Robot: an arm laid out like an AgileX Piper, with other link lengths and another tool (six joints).
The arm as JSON. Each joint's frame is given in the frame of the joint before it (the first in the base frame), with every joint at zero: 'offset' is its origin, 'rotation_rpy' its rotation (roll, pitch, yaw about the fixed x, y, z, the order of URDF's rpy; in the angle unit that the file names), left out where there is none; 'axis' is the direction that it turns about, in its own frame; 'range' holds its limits. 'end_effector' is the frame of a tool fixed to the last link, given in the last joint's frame.
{
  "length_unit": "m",
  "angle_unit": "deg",
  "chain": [
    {
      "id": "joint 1",
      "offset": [
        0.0,
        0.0,
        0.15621
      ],
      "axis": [
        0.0,
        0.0,
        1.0
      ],
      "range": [
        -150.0,
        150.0
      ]
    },
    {
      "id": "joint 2",
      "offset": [
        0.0,
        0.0,
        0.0
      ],
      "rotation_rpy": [
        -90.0,
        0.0,
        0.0
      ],
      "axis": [
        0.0,
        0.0,
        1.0
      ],
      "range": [
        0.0,
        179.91
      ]
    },
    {
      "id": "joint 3",
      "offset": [
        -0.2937,
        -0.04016,
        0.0
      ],
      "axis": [
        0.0,
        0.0,
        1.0
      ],
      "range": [
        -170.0,
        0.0
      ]
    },
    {
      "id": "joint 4",
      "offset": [
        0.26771,
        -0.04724,
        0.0
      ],
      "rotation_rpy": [
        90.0,
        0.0,
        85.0
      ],
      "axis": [
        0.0,
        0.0,
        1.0
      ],
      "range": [
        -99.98,
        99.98
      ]
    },
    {
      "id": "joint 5",
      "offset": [
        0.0,
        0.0,
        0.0
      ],
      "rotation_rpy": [
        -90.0,
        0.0,
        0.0
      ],
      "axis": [
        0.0,
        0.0,
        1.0
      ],
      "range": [
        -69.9,
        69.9
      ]
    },
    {
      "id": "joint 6",
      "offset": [
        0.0,
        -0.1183,
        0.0
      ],
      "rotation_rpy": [
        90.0,
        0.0,
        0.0
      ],
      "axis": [
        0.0,
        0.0,
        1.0
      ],
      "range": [
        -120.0,
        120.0
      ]
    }
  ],
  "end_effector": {
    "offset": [
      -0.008,
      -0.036,
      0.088
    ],
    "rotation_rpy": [
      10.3,
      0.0,
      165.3
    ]
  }
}
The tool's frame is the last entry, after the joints.
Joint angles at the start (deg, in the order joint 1, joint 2, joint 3, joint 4, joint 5, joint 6):
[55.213, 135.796, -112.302, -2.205, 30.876, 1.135]
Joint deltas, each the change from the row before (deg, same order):
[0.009, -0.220, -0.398, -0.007, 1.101, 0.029]
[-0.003, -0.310, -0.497, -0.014, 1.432, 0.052]
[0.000, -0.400, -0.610, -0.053, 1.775, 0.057]
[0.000, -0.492, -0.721, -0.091, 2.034, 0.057]
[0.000, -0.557, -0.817, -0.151, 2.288, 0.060]
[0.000, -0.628, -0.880, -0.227, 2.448, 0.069]
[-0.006, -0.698, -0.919, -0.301, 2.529, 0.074]
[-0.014, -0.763, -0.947, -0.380, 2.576, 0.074]
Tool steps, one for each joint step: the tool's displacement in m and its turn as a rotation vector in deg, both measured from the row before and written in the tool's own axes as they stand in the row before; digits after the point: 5 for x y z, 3 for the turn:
[0.00064, -0.00022, -0.00283, 0.096, -0.461, 0.113]
[0.00074, -0.00017, -0.00391, 0.111, -0.596, 0.169]
[0.00089, -0.00022, -0.00508, 0.117, -0.741, 0.171]
[0.00125, -0.00019, -0.00635, 0.100, -0.806, 0.159]
[0.00124, -0.00017, -0.00741, 0.075, -0.912, 0.143]
[0.00128, -0.00007, -0.00849, 0.021, -0.957, 0.115]
[0.00132, 0.00014, -0.00954, -0.053, -0.951, 0.087]
[0.00128, 0.00040, -0.01055, -0.141, -0.931, 0.057]

